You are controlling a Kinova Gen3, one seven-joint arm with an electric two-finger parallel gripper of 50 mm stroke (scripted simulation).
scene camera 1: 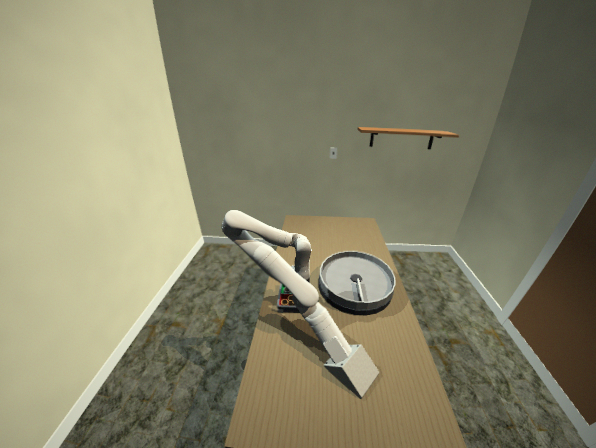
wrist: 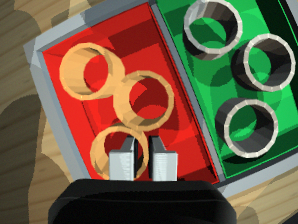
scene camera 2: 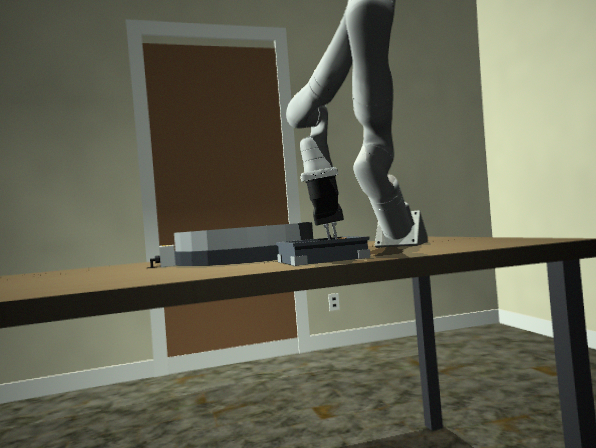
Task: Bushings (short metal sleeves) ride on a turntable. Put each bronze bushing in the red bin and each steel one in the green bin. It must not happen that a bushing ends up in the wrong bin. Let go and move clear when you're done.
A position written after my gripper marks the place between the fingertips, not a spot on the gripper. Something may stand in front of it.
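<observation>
Scene camera 2 shows my gripper (scene camera 2: pixel 334 248). In the wrist view are my gripper (wrist: pixel 143 150), a steel bushing (wrist: pixel 272 45), a steel bushing (wrist: pixel 266 130), a bronze bushing (wrist: pixel 99 159), a bronze bushing (wrist: pixel 73 64) and a bronze bushing (wrist: pixel 121 104).
</observation>
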